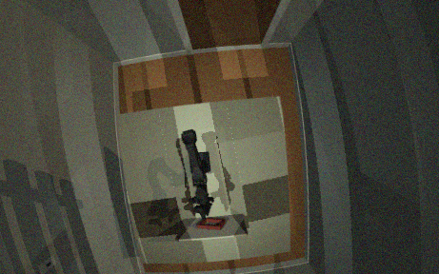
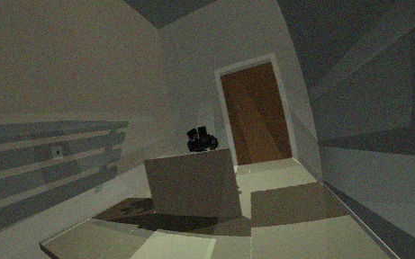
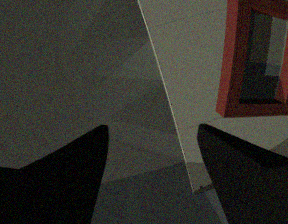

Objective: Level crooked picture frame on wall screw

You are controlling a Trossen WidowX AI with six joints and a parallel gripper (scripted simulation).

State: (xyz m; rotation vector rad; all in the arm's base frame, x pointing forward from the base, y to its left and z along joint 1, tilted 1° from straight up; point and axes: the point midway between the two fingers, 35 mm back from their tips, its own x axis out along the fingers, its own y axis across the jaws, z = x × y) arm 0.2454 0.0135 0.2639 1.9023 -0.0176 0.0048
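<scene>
Now: the picture frame 14 cm ahead of my gripper tip, 2 cm to the left of it and 17 cm below it. Round my gripper tip: wall panel 15 cm ahead, 2 cm to the left, 17 cm below.
</scene>
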